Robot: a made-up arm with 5 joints.
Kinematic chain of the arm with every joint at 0, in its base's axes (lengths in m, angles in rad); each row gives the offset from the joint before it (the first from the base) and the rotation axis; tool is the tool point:
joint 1: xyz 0 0 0.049 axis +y
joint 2: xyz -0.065 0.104 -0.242 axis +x
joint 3: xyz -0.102 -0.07 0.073 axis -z
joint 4: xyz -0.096 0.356 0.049 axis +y
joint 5: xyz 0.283 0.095 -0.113 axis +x
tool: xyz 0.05 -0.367 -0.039
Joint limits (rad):
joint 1: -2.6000..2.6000
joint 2: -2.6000..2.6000
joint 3: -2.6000..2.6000
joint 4: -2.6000..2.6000
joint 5: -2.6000..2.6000
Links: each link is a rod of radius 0.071 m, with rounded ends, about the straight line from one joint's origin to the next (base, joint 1, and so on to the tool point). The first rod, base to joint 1, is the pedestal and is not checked.
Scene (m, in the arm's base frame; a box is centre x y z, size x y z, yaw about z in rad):
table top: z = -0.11
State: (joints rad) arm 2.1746 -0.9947 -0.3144 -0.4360 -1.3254
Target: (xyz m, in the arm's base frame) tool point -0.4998 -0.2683 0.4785
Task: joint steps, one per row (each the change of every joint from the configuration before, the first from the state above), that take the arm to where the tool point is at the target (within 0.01 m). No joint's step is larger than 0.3 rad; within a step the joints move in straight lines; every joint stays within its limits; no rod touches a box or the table.
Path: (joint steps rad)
1: 0.0011 -0.2575 -0.0102 0.1758 -0.0951
2: 0.0011 -0.2575 -0.0102 0.1759 -0.0951
3: 0.0011 -0.2574 -0.0102 0.1758 -0.0951
4: 0.0011 -0.2575 -0.0102 0.1758 -0.0951
5: 0.0011 -0.2575 -0.0102 0.1758 -0.0951
6: 0.0011 -0.2575 -0.0103 0.1759 -0.0951

